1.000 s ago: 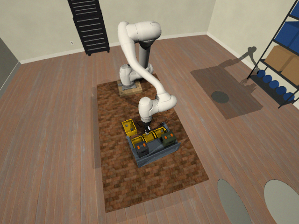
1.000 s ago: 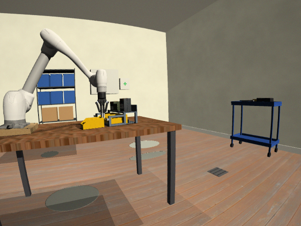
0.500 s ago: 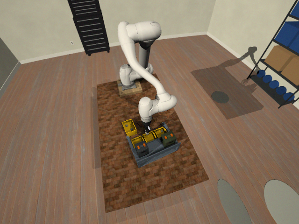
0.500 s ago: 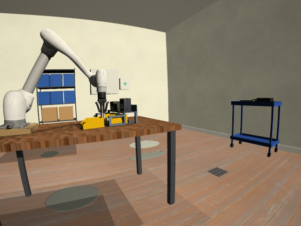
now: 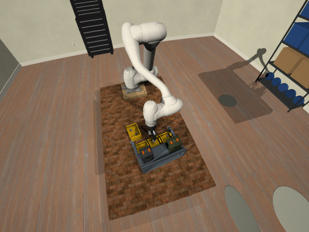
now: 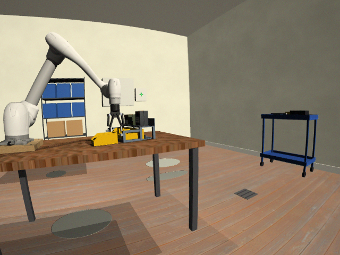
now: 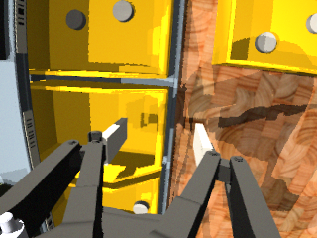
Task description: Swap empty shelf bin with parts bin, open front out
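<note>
My gripper is now 10 mm past the shelf lip and 60 mm above it. From my hand the other things lie so: dark box (200 mm ahead, 80 mm to the right, 100 mm above); board (180 mm ahead, 40 mm to the left, 30 mm above); green box (150 mm ahead, 150 mm to the left, 80 mm above).
</note>
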